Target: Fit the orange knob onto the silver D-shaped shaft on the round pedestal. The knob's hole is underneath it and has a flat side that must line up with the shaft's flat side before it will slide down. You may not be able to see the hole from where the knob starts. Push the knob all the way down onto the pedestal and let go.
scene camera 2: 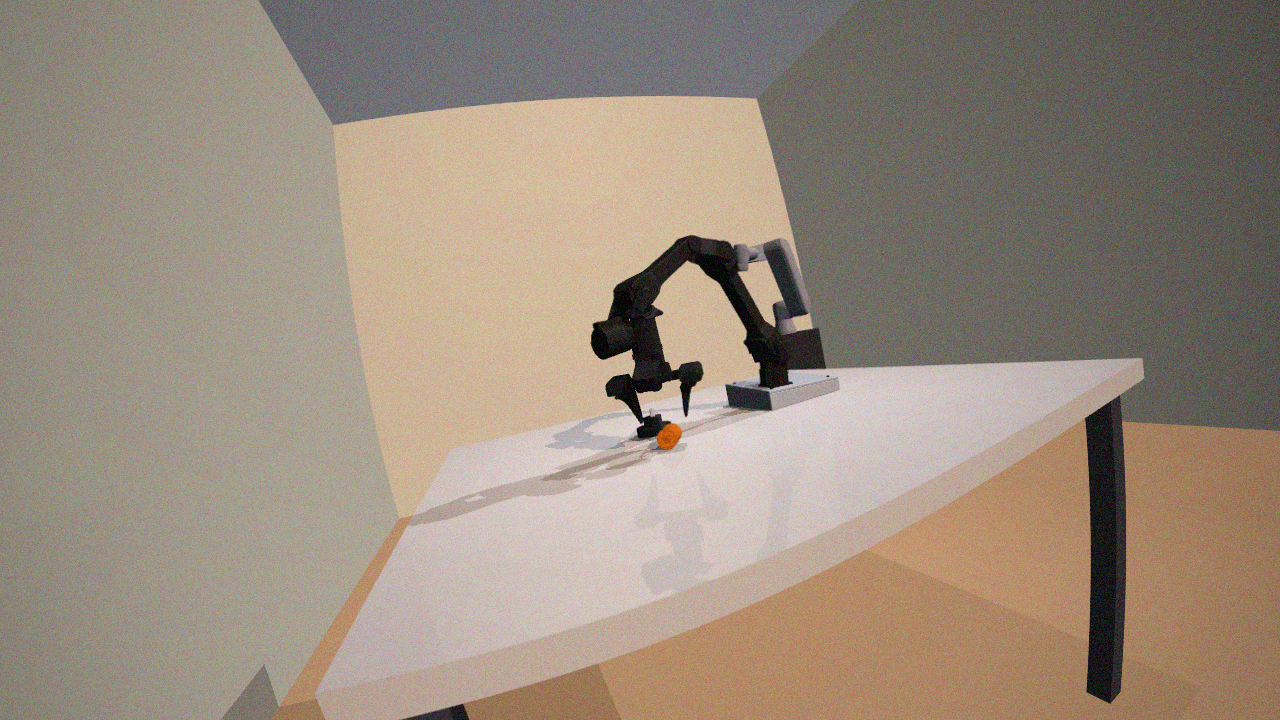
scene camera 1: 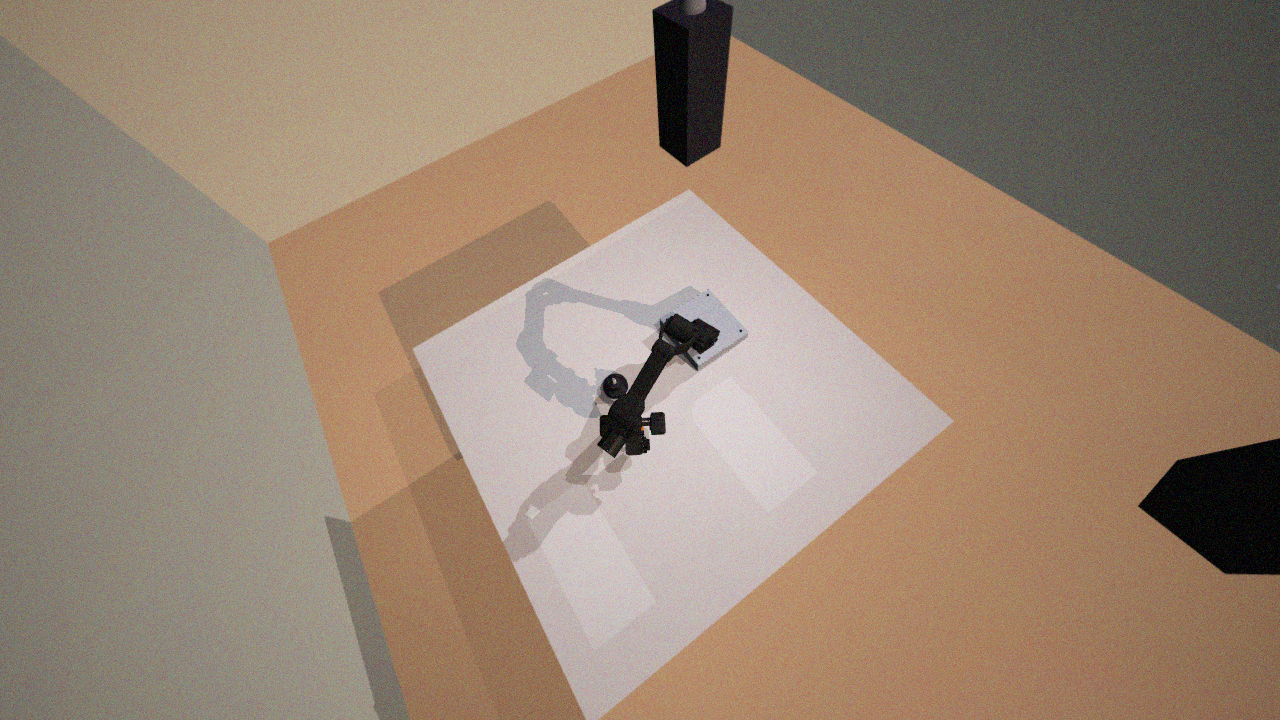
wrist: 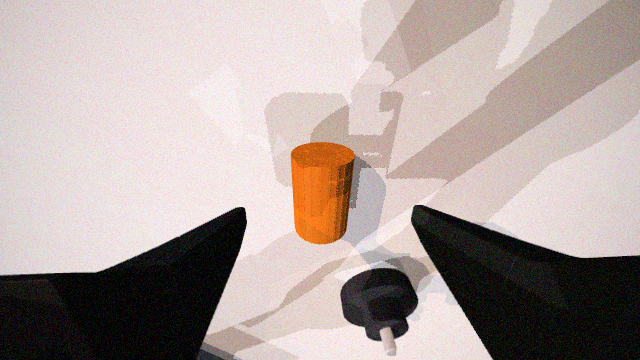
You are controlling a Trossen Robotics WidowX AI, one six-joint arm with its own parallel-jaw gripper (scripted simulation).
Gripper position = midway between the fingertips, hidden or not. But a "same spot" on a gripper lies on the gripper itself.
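Labels:
My gripper is visible in the wrist view [331,213], in scene camera 1 and in scene camera 2. On my gripper, [scene camera 1: 638,444] and [scene camera 2: 652,368] are the same spot.

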